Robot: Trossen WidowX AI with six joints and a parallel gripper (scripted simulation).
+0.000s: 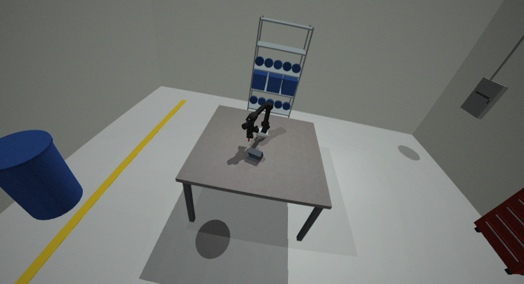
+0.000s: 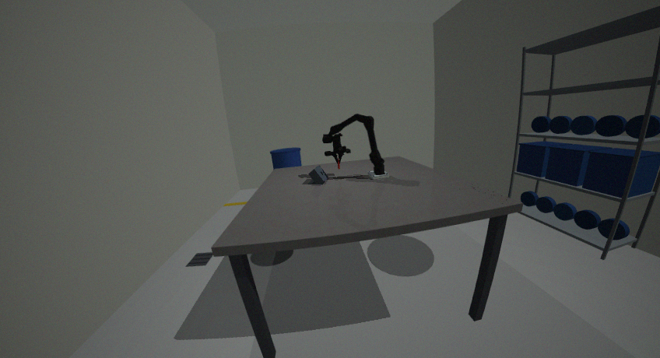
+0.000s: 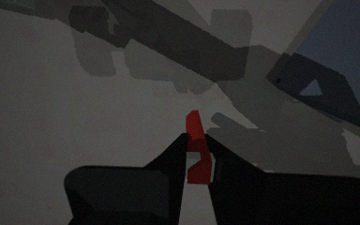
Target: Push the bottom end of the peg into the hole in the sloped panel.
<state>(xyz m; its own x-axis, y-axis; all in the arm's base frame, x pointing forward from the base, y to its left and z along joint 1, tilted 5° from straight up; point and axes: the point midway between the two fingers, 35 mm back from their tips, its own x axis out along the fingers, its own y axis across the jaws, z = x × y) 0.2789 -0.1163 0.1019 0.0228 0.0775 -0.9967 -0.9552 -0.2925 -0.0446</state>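
Right now the panel is 14 cm ahead of my gripper tip, 12 cm to the left of it and 5 cm below it. The rest, counted from my gripper tip: red square peg: 2 cm above.
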